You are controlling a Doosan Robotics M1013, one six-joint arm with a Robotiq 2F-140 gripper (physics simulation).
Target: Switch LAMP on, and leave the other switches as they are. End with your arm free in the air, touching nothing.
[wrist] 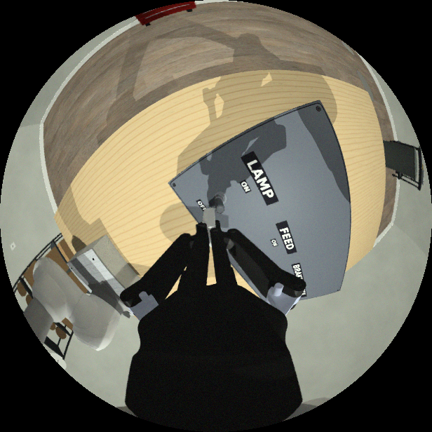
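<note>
The grey switch panel (315, 200) lies on the wooden table in the wrist view. The LAMP label (260, 178) is on it, with an ON mark (245, 187) and, on the other side of the switch, an OFF mark (201, 205), partly covered. The LAMP switch (218, 201) is a short dark lever in a round collar, between the two marks. Which way it leans is hard to tell. My gripper (209, 215) is shut and empty, its fingertips right beside the lever on the OFF side in this view. Whether they touch it cannot be told.
The FEED label (286, 238) and its ON mark (274, 243) show further along the panel; another label (298, 279) is partly behind my gripper. The other levers are hidden. A grey box (107, 260) and pale rounded robot parts (92, 320) are at lower left.
</note>
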